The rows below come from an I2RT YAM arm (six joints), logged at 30 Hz.
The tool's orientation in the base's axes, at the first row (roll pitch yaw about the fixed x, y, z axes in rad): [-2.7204, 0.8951, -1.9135]
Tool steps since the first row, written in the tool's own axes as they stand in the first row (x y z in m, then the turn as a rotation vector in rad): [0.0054, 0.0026, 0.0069, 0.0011, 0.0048, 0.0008]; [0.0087, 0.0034, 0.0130, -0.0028, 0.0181, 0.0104]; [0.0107, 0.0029, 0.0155, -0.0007, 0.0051, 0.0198]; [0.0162, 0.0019, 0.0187, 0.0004, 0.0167, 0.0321]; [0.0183, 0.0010, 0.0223, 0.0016, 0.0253, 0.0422]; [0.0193, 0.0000, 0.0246, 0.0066, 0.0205, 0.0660]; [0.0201, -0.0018, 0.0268, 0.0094, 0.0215, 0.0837]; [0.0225, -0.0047, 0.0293, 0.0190, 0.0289, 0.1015]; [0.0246, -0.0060, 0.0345, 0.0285, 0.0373, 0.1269]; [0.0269, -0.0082, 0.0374, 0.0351, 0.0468, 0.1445]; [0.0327, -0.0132, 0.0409, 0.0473, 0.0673, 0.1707]
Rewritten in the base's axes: [0.0012, 0.0021, -0.0088, -0.0033, 0.0027, -0.0025]; [0.0037, 0.0039, -0.0151, -0.0065, 0.0182, -0.0084]; [0.0052, 0.0037, -0.0179, 0.0087, 0.0141, -0.0121]; [0.0068, 0.0016, -0.0238, 0.0074, 0.0270, -0.0229]; [0.0093, 0.0017, -0.0273, 0.0070, 0.0369, -0.0318]; [0.0113, 0.0017, -0.0291, 0.0244, 0.0438, -0.0481]; [0.0139, 0.0014, -0.0305, 0.0341, 0.0522, -0.0606]; [0.0171, -0.0005, -0.0331, 0.0376, 0.0605, -0.0801]; [0.0209, 0.0003, -0.0374, 0.0452, 0.0735, -0.1042]; [0.0239, -0.0009, -0.0402, 0.0476, 0.0848, -0.1218]; [0.0286, -0.0055, -0.0455, 0.0460, 0.1040, -0.1515]
